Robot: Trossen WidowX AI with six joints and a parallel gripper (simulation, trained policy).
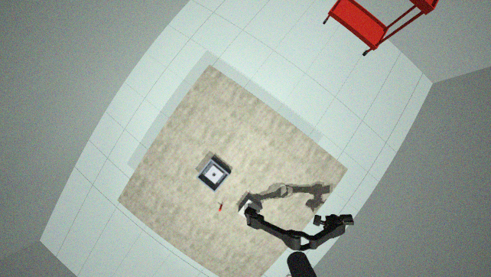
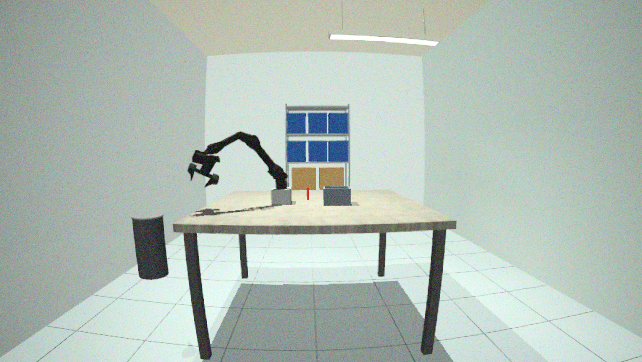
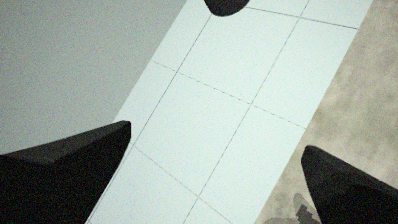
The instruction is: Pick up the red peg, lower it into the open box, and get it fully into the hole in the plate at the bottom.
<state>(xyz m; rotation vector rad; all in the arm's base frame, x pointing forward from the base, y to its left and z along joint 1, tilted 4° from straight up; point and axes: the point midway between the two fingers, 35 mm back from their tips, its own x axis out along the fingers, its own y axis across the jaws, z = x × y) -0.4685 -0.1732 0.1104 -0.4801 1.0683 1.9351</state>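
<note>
Now: the red peg 670 mm ahead of my gripper tip, 250 mm to the left of it and 100 mm below it. From my gripper tip the other things lie so: grey box 820 mm ahead, 60 mm to the left, 120 mm below.
</note>
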